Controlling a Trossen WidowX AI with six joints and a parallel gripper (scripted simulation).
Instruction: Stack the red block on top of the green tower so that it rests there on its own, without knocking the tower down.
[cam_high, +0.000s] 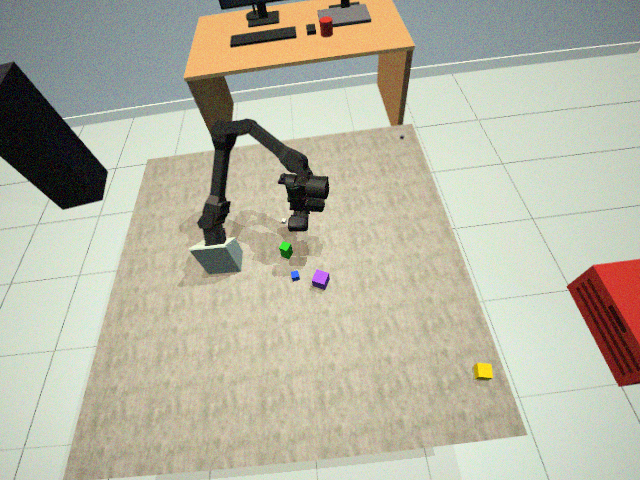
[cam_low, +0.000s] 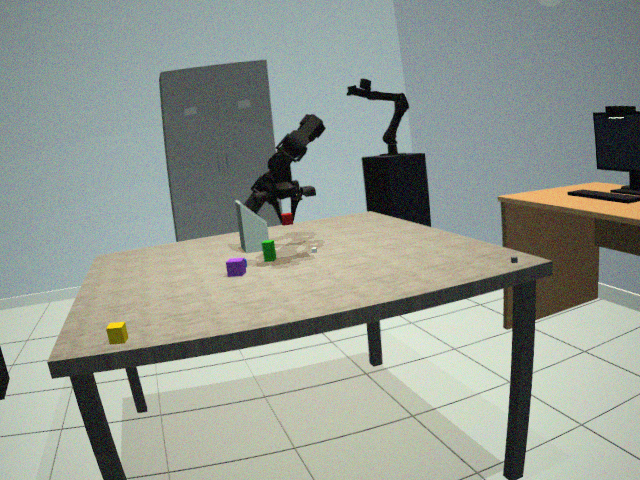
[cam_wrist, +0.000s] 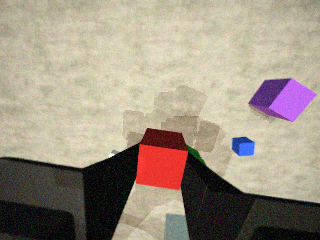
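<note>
The small blue block lies 7 cm behind my gripper tip, 14 cm to the right of it and 11 cm below it. Round my gripper tip: tiny white cube (7 cm behind, 11 cm to the left, 12 cm below); then red block (1 cm above); then purple block (1 cm ahead, 19 cm to the right, 10 cm below).
</note>
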